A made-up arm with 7 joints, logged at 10 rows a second.
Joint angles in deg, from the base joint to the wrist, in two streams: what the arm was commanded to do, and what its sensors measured. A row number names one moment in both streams.
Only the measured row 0 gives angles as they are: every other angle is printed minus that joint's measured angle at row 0.
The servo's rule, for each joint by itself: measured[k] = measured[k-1] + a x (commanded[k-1-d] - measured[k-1]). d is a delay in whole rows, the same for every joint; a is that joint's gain. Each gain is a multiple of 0.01, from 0.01 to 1. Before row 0 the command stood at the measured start. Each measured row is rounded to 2 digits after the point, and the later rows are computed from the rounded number. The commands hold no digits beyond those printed.
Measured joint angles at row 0:
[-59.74 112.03 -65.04 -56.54 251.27 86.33 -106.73]
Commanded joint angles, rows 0 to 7:
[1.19 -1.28 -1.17 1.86 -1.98 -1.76 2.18]
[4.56 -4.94 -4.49 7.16 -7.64 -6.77 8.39]
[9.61 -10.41 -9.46 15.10 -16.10 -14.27 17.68]
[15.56 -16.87 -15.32 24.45 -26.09 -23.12 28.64]
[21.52 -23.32 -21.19 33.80 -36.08 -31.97 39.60]
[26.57 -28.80 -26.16 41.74 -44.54 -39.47 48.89]
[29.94 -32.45 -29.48 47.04 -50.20 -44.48 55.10]
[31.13 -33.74 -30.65 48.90 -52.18 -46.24 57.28]
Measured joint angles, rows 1 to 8:
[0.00 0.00 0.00 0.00 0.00 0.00 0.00]
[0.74 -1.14 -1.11 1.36 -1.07 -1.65 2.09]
[3.11 -4.52 -4.32 5.59 -4.62 -6.46 8.14]
[7.14 -9.76 -9.20 12.53 -10.82 -13.80 17.30]
[12.36 -16.09 -15.01 21.23 -19.07 -22.56 28.19]
[18.04 -22.52 -20.88 30.41 -28.26 -31.41 39.14]
[23.33 -28.11 -25.90 38.68 -37.05 -38.99 48.50]
[27.43 -31.97 -29.30 44.78 -44.15 -44.15 54.84]
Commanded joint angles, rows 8 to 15:
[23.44 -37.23 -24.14 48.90 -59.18 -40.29 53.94]
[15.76 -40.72 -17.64 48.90 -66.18 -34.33 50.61]
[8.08 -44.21 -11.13 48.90 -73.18 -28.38 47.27]
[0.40 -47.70 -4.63 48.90 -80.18 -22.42 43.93]
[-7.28 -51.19 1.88 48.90 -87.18 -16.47 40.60]
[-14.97 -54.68 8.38 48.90 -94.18 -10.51 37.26]
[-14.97 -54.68 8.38 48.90 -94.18 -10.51 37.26]
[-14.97 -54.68 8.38 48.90 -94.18 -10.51 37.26]
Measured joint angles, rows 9 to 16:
[29.72 -33.55 -30.58 47.79 -48.49 -46.11 57.18]
[25.83 -36.83 -24.46 48.60 -54.26 -40.64 54.07]
[19.59 -40.29 -17.98 48.82 -60.70 -34.71 50.75]
[12.45 -43.78 -11.47 48.88 -67.44 -28.76 47.41]
[4.98 -47.27 -4.97 48.89 -74.32 -22.80 44.07]
[-2.62 -50.76 1.54 48.90 -81.26 -16.85 40.74]
[-10.28 -54.25 8.04 48.90 -88.24 -10.89 37.40]
[-13.19 -54.63 8.36 48.90 -91.45 -10.53 37.27]

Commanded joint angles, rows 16 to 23:
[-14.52 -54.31 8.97 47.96 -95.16 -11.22 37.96]
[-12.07 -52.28 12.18 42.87 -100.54 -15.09 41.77]
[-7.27 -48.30 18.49 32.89 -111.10 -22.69 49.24]
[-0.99 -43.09 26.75 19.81 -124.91 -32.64 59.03]
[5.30 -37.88 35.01 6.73 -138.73 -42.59 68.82]
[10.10 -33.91 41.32 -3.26 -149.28 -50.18 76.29]
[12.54 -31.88 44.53 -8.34 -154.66 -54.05 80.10]
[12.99 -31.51 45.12 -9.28 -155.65 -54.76 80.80]
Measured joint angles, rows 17 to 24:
[-14.29 -54.67 8.38 48.90 -92.92 -10.51 37.26]
[-14.43 -54.35 8.94 48.21 -94.13 -11.18 37.93]
[-12.97 -52.51 12.02 44.31 -97.59 -14.86 41.62]
[-9.44 -48.76 18.17 35.97 -104.89 -22.22 48.94]
[-4.20 -43.71 26.32 24.17 -115.70 -32.01 58.63]
[1.69 -38.52 34.58 11.44 -128.14 -41.96 68.41]
[6.90 -34.42 40.98 0.71 -139.56 -49.69 75.97]
[10.40 -32.16 44.35 -5.90 -147.71 -53.79 79.93]

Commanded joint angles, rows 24 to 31:
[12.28 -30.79 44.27 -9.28 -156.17 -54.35 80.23]
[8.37 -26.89 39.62 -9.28 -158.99 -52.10 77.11]
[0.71 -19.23 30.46 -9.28 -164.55 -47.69 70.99]
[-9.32 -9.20 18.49 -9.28 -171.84 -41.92 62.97]
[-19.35 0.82 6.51 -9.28 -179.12 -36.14 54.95]
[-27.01 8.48 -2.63 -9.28 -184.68 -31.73 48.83]
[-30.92 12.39 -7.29 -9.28 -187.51 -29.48 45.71]
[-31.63 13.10 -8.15 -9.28 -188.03 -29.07 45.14]
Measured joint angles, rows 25 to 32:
[12.01 -31.58 45.08 -8.37 -152.00 -54.70 80.77]
[12.18 -30.88 44.31 -9.03 -154.25 -54.37 80.25]
[9.82 -27.33 39.85 -9.21 -156.81 -52.24 77.24]
[4.17 -20.12 30.93 -9.26 -160.99 -47.96 71.24]
[-4.19 -10.40 19.11 -9.27 -166.85 -42.28 63.30]
[-13.59 -0.41 7.14 -9.28 -173.48 -36.51 55.28]
[-21.91 7.50 -2.14 -9.28 -179.53 -32.02 49.09]
[-27.50 11.85 -7.03 -9.28 -183.84 -29.63 45.85]

